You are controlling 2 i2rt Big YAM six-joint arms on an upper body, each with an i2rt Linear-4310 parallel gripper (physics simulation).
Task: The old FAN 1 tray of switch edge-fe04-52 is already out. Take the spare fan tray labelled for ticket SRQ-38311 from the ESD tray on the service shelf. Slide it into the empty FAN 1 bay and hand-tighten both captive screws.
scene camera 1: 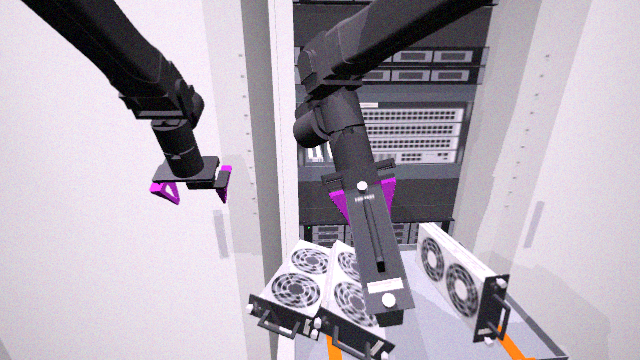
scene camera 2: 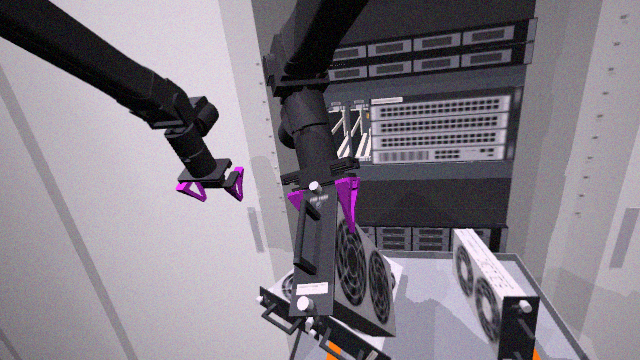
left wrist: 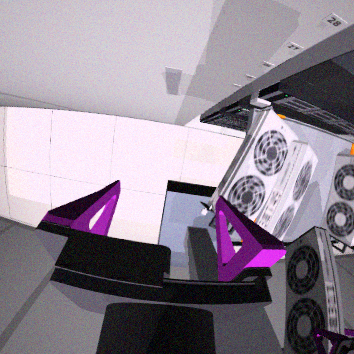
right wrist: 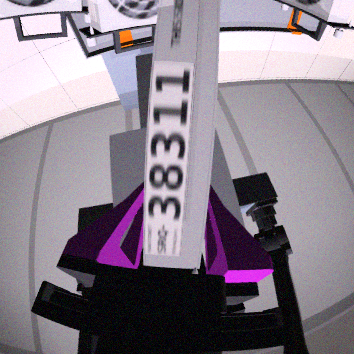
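The fan tray labelled 38311 (scene camera 1: 370, 270) (scene camera 2: 325, 250) (left wrist: 304, 295) (right wrist: 172, 165) has a dark front plate with a handle and two white captive screws. My right gripper (scene camera 1: 369, 212) (scene camera 2: 325, 215) (right wrist: 176, 186) is shut on its body, holding it tilted above the ESD tray (scene camera 1: 425, 310) (scene camera 2: 425, 300). My left gripper (scene camera 1: 201, 201) (scene camera 2: 223, 200) (left wrist: 169, 192) is open and empty, to the left of the held tray in both scene views. The switch (scene camera 1: 415, 130) (scene camera 2: 440, 125) is in the rack behind. Open bays with pale rails show at its left in scene camera 2, partly hidden by the right arm.
Two fan trays (scene camera 1: 296, 289) (scene camera 1: 355, 300) lie side by side at the left of the ESD tray. Another fan tray (scene camera 1: 460, 290) (scene camera 2: 492, 270) stands on edge at its right. Orange straps (scene camera 1: 334, 347) (scene camera 1: 512, 345) show near its front. White cabinet walls flank the rack.
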